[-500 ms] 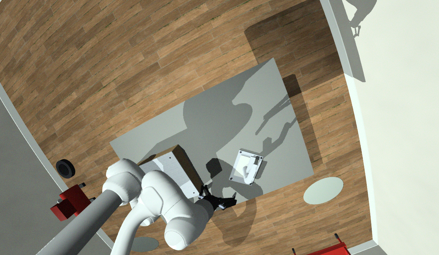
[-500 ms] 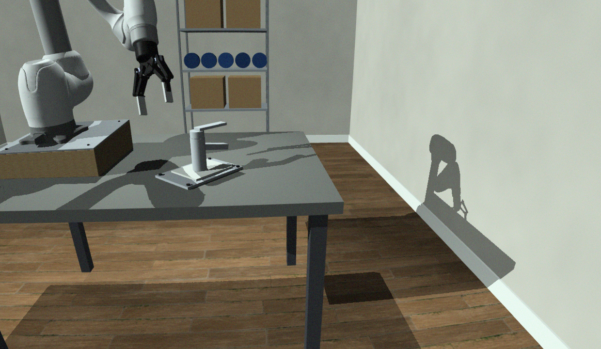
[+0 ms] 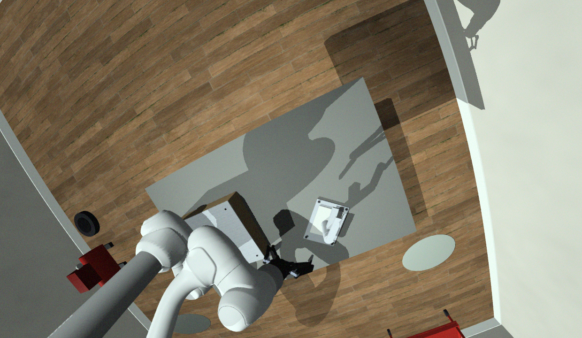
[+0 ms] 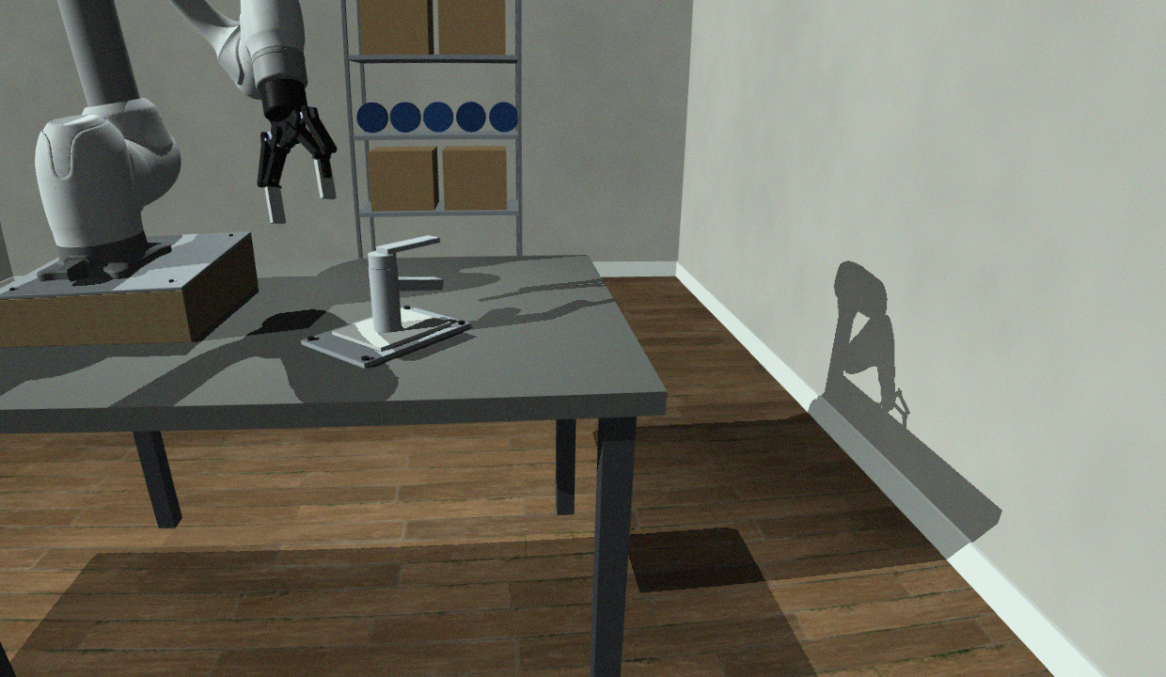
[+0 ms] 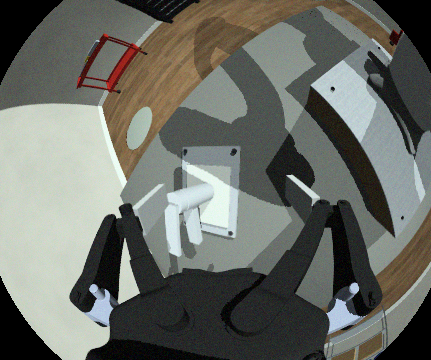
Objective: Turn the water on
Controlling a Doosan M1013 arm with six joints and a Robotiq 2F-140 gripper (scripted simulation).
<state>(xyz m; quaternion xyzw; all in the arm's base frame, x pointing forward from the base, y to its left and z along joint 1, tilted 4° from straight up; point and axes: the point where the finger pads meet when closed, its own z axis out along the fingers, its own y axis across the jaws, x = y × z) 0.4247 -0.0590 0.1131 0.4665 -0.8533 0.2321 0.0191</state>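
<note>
Right now my hand is 180 mm short of the tap lever and 70 mm above it. The rest, counted from my hand: grey tap 160 mm ahead, 120 mm below, 20 mm to the right.
</note>
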